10 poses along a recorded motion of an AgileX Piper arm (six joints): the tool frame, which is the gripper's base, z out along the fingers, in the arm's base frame.
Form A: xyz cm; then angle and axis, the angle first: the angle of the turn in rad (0 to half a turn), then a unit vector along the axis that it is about.
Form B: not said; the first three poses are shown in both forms.
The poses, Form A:
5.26 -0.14 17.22 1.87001 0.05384 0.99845 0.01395
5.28 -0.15 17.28 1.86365 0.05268 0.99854 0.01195
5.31 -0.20 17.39 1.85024 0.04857 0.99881 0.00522
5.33 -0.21 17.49 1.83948 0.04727 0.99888 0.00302
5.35 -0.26 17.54 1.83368 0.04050 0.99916 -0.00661
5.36 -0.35 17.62 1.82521 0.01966 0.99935 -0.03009
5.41 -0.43 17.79 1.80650 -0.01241 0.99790 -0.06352
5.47 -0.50 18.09 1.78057 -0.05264 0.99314 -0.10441
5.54 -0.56 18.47 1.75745 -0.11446 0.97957 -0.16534
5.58 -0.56 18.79 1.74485 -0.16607 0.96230 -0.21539
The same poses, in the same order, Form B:
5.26 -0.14 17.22 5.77 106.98 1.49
5.28 -0.15 17.28 5.63 106.62 1.28
5.31 -0.20 17.39 5.15 105.88 0.55
5.33 -0.21 17.49 4.98 105.28 0.32
5.35 -0.26 17.54 4.26 104.97 -0.69
5.36 -0.35 17.62 2.06 104.51 -3.15
5.41 -0.43 17.79 -1.28 103.29 -6.57
5.47 -0.50 18.09 -5.37 101.32 -10.65
5.54 -0.56 18.47 -11.53 98.64 -16.65
5.58 -0.56 18.79 -16.60 96.20 -21.53

